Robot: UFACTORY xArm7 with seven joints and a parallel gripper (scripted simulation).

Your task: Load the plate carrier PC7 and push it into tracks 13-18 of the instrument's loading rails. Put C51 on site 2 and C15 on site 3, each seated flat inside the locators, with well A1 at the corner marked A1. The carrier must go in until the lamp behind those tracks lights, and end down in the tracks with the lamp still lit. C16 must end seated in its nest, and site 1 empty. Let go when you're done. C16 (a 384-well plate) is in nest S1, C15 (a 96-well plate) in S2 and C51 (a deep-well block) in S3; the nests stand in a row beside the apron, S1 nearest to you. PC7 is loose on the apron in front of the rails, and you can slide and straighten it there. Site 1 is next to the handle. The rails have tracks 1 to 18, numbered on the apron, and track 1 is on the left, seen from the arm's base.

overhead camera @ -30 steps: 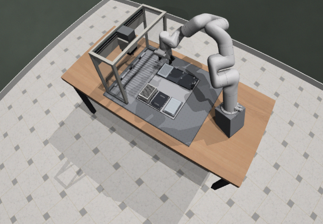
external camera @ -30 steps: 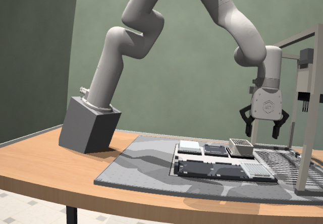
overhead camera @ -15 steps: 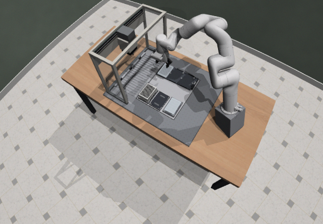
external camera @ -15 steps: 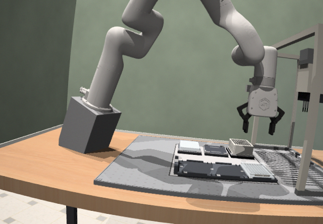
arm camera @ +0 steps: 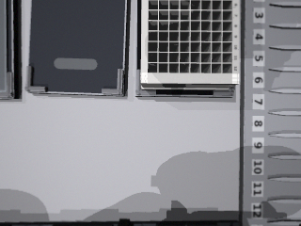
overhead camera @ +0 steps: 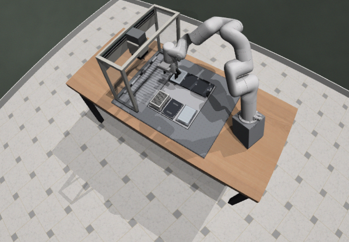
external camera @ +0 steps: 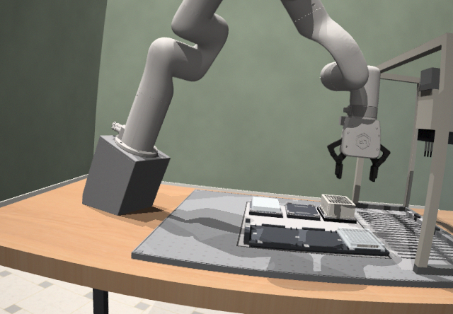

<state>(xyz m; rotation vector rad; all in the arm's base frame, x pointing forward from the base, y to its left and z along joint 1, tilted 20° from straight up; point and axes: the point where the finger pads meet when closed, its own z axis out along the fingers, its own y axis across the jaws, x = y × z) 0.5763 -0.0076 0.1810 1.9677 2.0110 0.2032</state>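
Right now the deep-well block C51 is 160 mm to the left of my hand and 120 mm below it. Also, from my hand: dark plate carrier PC7: 110 mm behind, 110 mm to the right, 140 mm below; then nest s3: 160 mm to the left, 150 mm below; then 96-well plate C15: 110 mm to the right, 130 mm below.
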